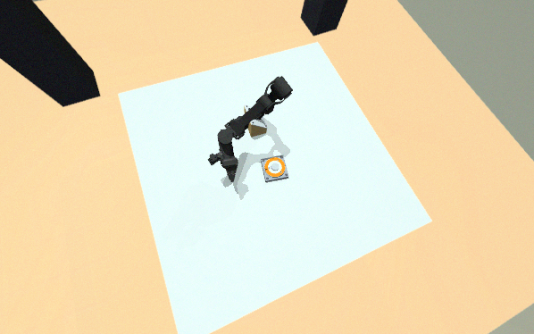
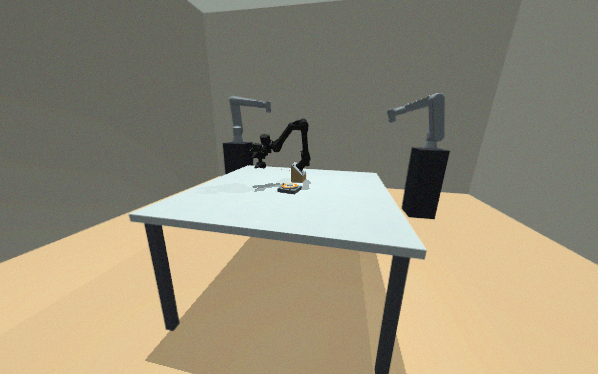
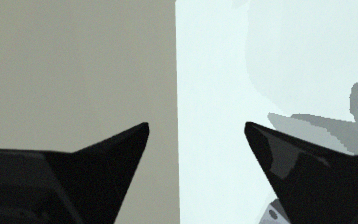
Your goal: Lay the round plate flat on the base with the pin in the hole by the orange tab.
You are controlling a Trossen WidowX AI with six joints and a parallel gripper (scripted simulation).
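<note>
Now: the round plate 3 cm behind my gripper tip, 22 cm to the left of it and 14 cm below it. The rest, counted from my gripper tip: square grey base 2 cm behind, 24 cm to the left, 15 cm below.
</note>
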